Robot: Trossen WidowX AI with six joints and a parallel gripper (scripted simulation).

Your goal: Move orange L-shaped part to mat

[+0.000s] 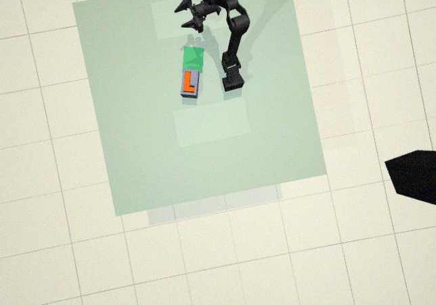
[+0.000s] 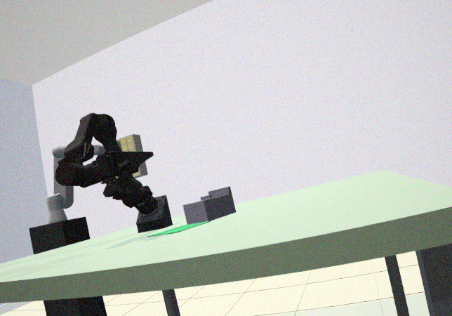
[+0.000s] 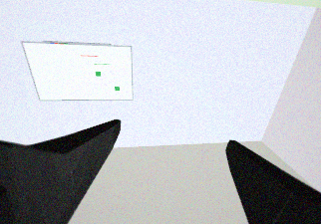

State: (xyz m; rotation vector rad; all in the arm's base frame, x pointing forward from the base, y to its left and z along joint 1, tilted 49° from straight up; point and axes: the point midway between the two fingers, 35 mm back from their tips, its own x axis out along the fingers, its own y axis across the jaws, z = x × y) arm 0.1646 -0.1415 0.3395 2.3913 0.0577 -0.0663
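Now: the orange L-shaped part 28 cm to the left of my gripper tip, 17 cm below it and 7 cm ahead of it. From my gripper tip the other things lie so: green mat: 23 cm below, 13 cm to the left, 1 cm behind.
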